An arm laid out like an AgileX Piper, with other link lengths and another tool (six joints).
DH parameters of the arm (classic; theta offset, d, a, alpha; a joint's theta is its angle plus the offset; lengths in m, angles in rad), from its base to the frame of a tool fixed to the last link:
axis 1: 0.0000 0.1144 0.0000 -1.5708
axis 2: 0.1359 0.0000 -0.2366 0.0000
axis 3: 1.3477 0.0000 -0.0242 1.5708
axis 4: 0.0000 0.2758 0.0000 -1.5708
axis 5: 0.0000 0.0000 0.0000 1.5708
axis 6: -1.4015 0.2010 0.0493 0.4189
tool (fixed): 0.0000 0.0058 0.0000 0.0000
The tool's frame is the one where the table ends.
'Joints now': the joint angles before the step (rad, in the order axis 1, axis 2, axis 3, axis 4, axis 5, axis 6). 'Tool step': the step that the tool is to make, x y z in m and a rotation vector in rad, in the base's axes. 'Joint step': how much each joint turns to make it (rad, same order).
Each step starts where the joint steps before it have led.
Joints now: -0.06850, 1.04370, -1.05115, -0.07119, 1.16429, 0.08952
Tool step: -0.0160, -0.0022, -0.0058, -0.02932, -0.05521, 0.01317
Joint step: 0.00002, -0.12613, 0.12528, -0.01904, -0.05731, -0.01204
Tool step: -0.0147, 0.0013, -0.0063, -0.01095, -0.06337, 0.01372
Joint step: -0.00034, -0.13137, 0.11832, 0.00023, -0.05204, -0.01134
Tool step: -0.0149, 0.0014, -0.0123, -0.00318, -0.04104, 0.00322
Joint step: 0.00053, -0.12077, 0.11527, -0.00036, -0.03576, 0.00059
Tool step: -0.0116, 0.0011, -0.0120, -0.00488, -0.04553, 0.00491
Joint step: -0.00021, -0.11714, 0.10738, 0.00016, -0.03633, -0.00240
